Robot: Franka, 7 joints.
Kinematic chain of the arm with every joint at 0, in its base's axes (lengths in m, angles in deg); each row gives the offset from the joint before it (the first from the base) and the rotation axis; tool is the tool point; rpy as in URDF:
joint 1: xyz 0 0 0.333 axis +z
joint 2: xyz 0 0 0 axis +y
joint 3: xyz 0 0 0.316 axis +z
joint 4: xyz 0.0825 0 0 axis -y
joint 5: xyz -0.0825 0 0.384 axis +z
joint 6: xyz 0 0 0 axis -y
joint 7: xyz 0.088 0 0 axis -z
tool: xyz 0 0 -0.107 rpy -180 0 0
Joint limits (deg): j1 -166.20..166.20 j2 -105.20..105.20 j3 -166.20..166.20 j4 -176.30..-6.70 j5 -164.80..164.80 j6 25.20..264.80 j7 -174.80..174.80
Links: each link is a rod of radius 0.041 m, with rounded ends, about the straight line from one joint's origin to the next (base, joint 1, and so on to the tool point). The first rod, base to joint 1, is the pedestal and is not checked.
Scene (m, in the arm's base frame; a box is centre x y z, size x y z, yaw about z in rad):
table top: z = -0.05
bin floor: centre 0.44 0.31 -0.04 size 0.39 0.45 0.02 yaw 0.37
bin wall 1: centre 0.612 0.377 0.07 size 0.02 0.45 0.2 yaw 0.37
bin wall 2: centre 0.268 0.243 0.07 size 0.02 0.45 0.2 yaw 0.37
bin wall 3: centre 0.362 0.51 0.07 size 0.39 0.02 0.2 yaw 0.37
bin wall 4: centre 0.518 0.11 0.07 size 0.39 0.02 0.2 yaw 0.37
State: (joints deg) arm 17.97 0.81 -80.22 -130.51 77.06 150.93 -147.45
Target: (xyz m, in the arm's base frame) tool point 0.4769 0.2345 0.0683
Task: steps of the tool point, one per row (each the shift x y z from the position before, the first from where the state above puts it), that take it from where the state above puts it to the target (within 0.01 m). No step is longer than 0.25 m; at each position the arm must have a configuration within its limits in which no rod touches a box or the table.
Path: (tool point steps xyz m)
1: 0.1712 0.1270 -0.0127
2: 0.1075 0.1826 -0.0230
3: 0.0270 0.2087 -0.0305
4: -0.0571 0.2010 -0.0343
5: 0.0072 0.0074 -0.0651
6: 0.0002 0.0003 -0.0700
7: -0.0074 -0.0077 -0.0732

